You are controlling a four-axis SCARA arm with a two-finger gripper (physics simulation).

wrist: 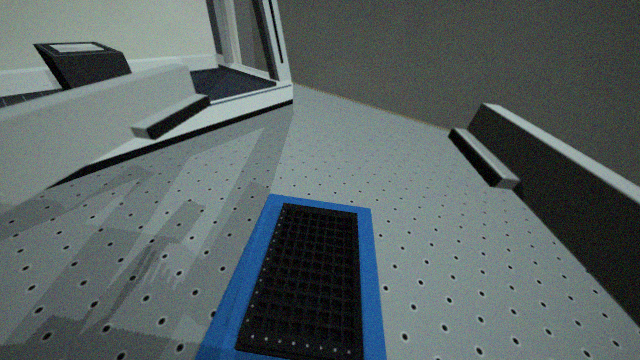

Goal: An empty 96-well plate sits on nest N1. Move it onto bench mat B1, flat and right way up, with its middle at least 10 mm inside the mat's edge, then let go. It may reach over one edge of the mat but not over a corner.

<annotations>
my gripper: 329,101
black 96-well plate: 308,292
</annotations>
